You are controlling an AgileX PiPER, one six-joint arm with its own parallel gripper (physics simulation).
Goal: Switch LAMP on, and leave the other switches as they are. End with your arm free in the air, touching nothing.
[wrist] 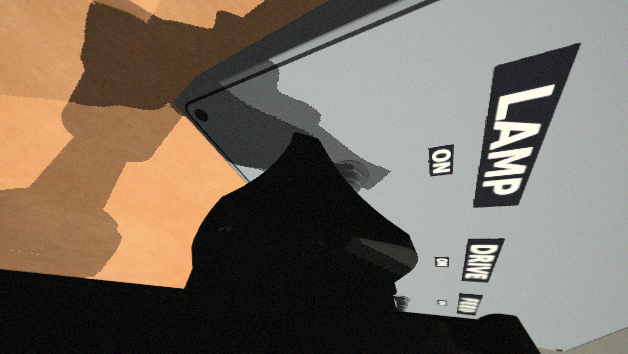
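The LAMP label is large white text on a dark plate, on the right of the grey panel, with its ON label to the left of it. The LAMP switch has a round grey collar in shadow. Its lever is mostly hidden behind my gripper, so its position cannot be told. My gripper is a black silhouette with one joined tip, shut and holding nothing visible. The tip overlaps the view just left of the switch collar; whether it touches the lever cannot be told.
The DRIVE label and the FEED label stand farther along the panel, with small ON labels. Part of another switch shows beside the gripper's dark body. The panel's corner screw is at left, above an orange-brown surface with arm shadows.
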